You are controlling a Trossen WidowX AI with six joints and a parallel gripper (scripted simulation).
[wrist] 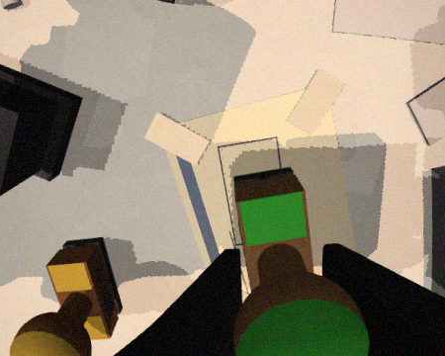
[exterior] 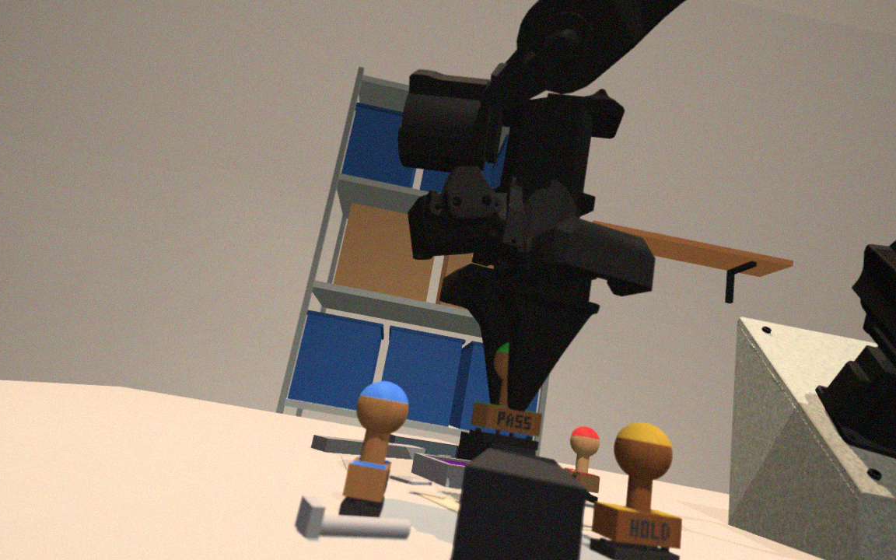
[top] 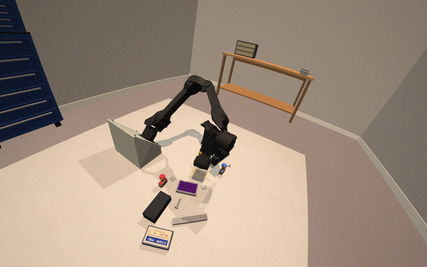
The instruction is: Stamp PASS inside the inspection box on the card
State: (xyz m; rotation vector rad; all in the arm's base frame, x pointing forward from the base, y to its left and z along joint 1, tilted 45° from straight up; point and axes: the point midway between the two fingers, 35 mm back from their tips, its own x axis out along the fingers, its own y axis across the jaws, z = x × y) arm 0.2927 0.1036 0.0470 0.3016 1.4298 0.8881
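My gripper tip is 10 mm past the inspection card, 10 mm to the left of it and 60 mm above it. The rest, counted from my gripper tip: blue-topped stamp 70 mm ahead, 80 mm to the left, 40 mm below; then purple ink pad 10 mm ahead, 120 mm to the right, 60 mm below; then yellow HOLD stamp 70 mm behind, 60 mm to the left, 40 mm below.
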